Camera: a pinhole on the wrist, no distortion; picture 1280 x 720 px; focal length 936.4 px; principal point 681.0 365.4 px. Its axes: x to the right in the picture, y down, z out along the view. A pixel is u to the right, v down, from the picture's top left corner.
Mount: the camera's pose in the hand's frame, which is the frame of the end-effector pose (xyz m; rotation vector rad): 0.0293 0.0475 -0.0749 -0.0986 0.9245 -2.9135
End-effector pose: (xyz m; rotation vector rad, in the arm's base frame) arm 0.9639 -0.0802 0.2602 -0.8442 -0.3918 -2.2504
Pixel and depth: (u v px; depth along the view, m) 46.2 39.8 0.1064
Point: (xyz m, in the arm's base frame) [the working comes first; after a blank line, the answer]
In the camera's frame: -0.0721 -0.0370 0.1064

0.9353 -0.1365 0.3560
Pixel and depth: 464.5 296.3 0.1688
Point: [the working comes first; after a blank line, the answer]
In the camera's frame: -0.0390 -0.0125 0.1688

0.9259 -0.0628 0.3646
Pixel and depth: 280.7 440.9 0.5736
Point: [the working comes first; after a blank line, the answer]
In the camera's frame: -0.2452 0.0462 0.5736

0.7440 0.1408 0.7324
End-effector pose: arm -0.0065 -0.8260 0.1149 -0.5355 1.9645 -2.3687
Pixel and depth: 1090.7 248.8 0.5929
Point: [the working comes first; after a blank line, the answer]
In the camera's frame: 0.2594 -0.0738 0.5929

0.3415 -1.1685 0.3851
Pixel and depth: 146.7 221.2 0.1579
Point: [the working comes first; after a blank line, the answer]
In the camera's frame: -0.0901 -0.0243 0.1579

-0.1095 -0.9146 0.1708
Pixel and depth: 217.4 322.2 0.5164
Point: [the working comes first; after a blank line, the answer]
In the camera's frame: -0.2557 -0.0238 0.5164

-0.1778 -1.1919 0.4435
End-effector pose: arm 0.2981 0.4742 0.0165 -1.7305 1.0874 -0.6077
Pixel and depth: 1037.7 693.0 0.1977
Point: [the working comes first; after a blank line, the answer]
In the camera's frame: 0.0753 0.0692 0.1977

0.3759 0.5356 0.1161
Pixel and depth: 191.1 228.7 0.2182
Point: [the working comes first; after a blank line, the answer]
In the camera's frame: -0.1142 -0.0319 0.2182

0.4823 0.3941 -0.0072
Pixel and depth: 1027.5 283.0 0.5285
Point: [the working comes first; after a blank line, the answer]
In the camera's frame: 0.1956 -0.0465 0.5285

0.6393 0.7940 0.0819
